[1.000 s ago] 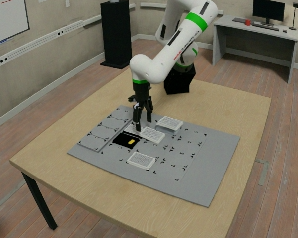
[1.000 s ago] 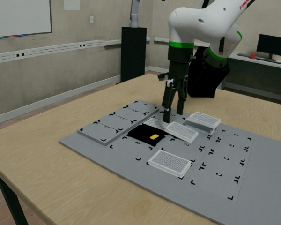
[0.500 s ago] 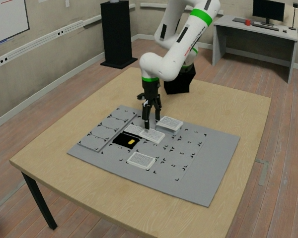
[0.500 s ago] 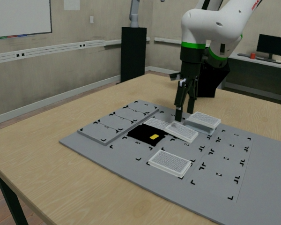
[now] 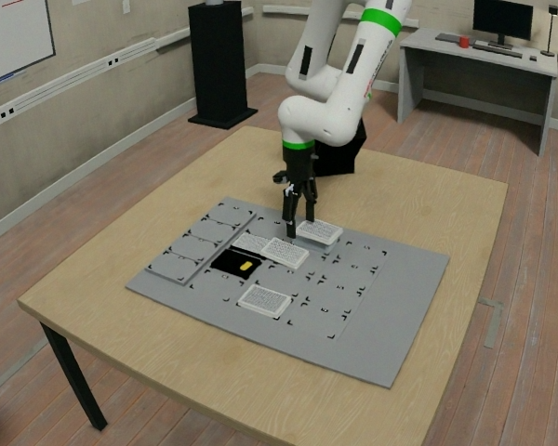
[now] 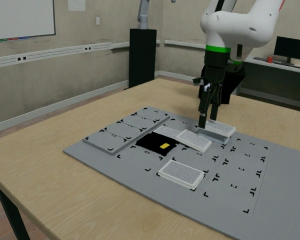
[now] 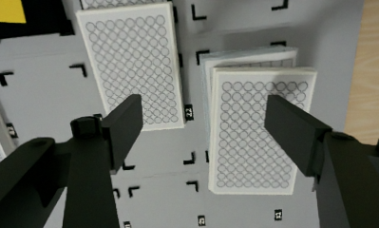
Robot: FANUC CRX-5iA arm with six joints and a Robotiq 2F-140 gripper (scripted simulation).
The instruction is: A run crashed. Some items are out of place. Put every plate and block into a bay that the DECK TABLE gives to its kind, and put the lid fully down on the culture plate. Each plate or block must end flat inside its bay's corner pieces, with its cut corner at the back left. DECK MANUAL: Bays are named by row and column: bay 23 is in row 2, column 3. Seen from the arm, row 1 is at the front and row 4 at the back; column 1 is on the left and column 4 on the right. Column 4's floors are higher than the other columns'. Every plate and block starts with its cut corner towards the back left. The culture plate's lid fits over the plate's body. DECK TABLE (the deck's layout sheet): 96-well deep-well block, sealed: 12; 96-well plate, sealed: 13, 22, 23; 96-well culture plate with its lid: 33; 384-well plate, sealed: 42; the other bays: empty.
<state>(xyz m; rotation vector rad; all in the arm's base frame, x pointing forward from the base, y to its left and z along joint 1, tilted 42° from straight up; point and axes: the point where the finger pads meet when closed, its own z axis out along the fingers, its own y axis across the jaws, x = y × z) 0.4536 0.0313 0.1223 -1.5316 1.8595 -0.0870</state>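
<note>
The deep-well block lies 80 mm below my hand, 50 mm behind it and 20 mm to the left of it. Also, from my hand: lid: 180 mm ahead, 130 mm to the right, 80 mm below; then bay label 43: 240 mm ahead, 120 mm to the right, 100 mm below; then 96-well plate: 130 mm to the right, 90 mm below, 70 mm ahead.
</note>
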